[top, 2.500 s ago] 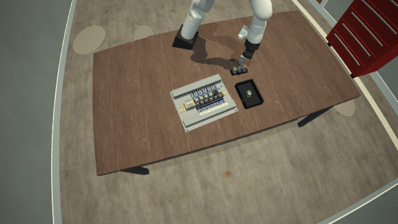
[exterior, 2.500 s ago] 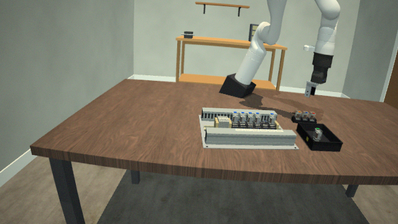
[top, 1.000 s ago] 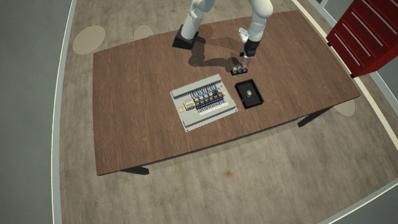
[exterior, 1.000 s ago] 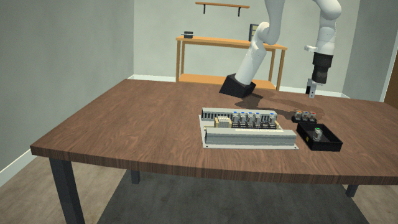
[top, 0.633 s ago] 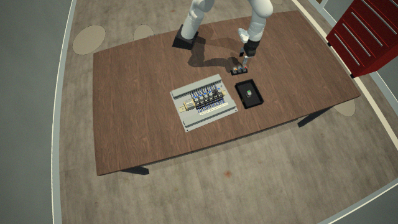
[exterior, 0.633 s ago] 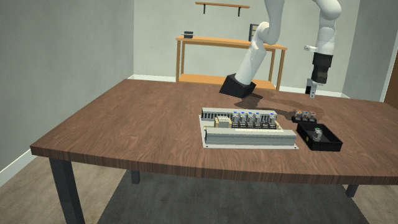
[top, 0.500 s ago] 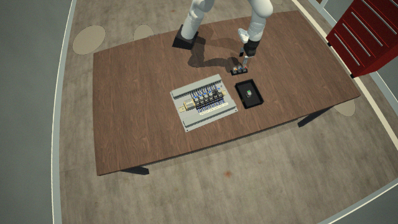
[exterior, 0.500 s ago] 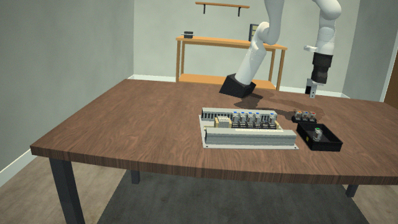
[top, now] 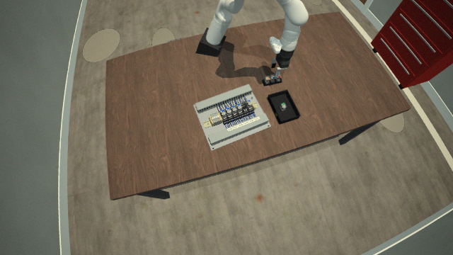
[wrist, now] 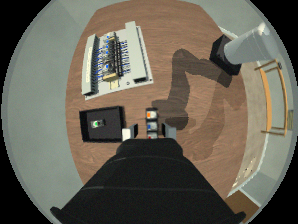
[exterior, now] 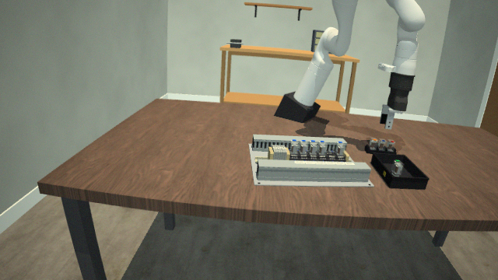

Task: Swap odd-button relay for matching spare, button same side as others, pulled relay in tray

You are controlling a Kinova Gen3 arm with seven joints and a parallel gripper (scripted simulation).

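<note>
Now: the black stand 11 cm below my hand. Round my hand: black tray 17 cm ahead, 10 cm below; then grey relay 18 cm ahead, 9 cm below.
</note>
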